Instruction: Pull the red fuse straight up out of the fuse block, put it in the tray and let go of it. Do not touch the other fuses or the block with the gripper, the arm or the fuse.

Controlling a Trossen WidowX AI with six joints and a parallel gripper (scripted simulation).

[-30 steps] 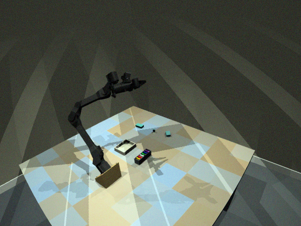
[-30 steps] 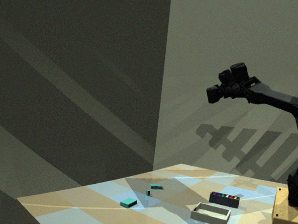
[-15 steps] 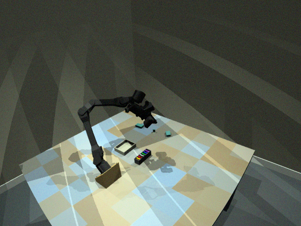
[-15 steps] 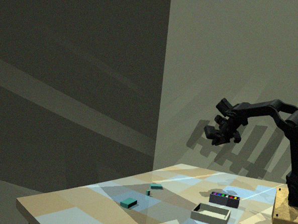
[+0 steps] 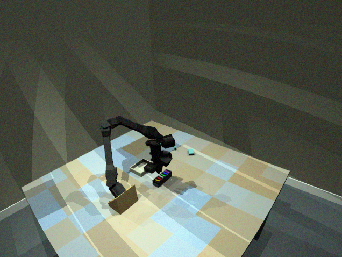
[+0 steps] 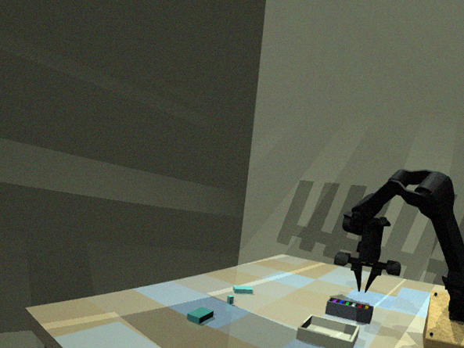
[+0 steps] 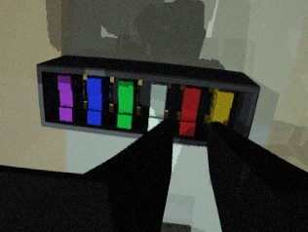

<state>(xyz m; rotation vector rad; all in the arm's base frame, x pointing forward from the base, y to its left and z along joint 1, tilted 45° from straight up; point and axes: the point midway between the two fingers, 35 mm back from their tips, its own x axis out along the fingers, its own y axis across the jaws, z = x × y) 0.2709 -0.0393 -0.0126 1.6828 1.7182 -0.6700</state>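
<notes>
The red fuse is 6 cm below my gripper tip and 1 cm to the left of it. From my gripper tip the other things lie so: beige tray 19 cm to the left, 8 cm below, 4 cm ahead.
</notes>
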